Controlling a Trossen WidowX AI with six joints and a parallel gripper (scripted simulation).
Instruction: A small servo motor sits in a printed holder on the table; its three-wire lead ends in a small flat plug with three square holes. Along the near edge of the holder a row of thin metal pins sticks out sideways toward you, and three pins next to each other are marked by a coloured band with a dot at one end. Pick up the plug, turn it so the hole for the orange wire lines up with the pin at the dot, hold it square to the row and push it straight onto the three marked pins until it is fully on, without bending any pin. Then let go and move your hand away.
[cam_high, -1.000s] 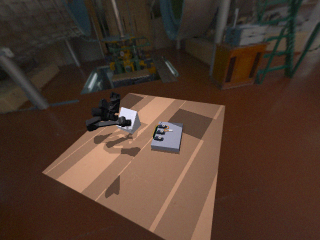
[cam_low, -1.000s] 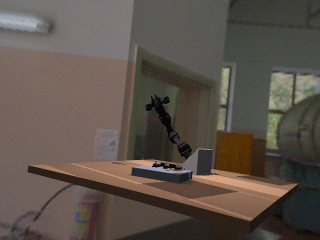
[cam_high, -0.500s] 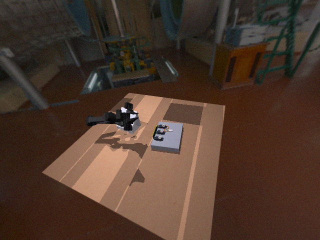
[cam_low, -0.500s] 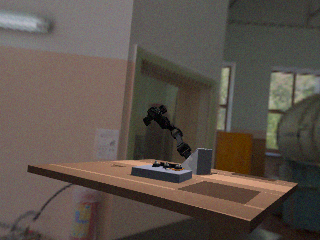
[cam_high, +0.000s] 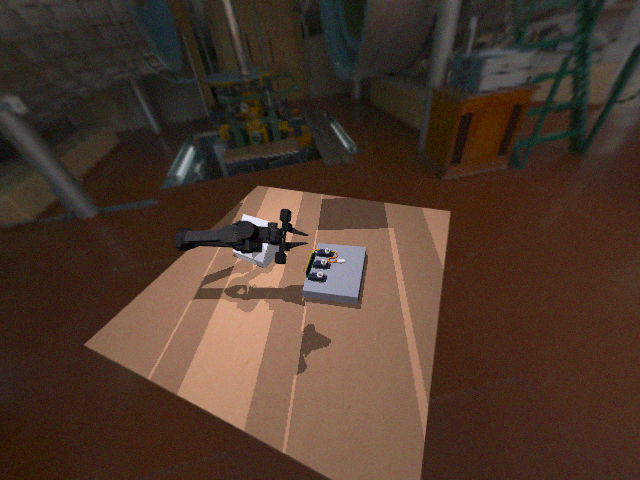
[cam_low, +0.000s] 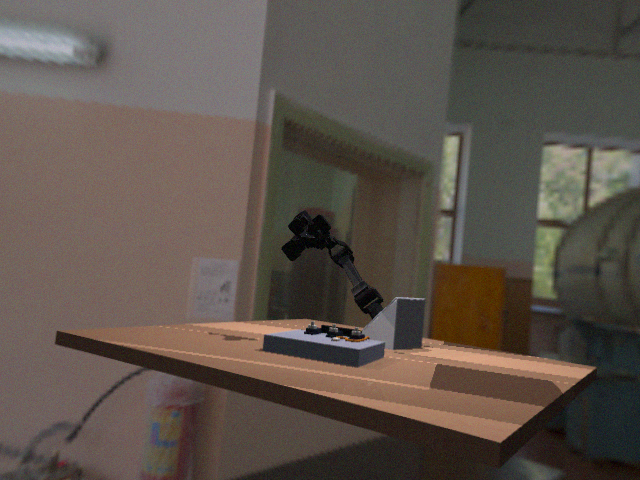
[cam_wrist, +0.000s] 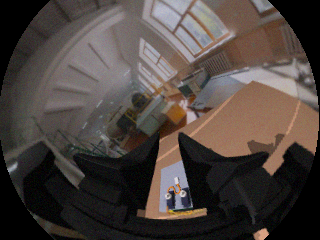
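Now: the grey printed holder 80 mm ahead of my gripper tip, 160 mm to the left of it and 320 mm below it. The rest, counted from my gripper tip: yellow band 90 mm behind, 210 mm to the left, 280 mm below.
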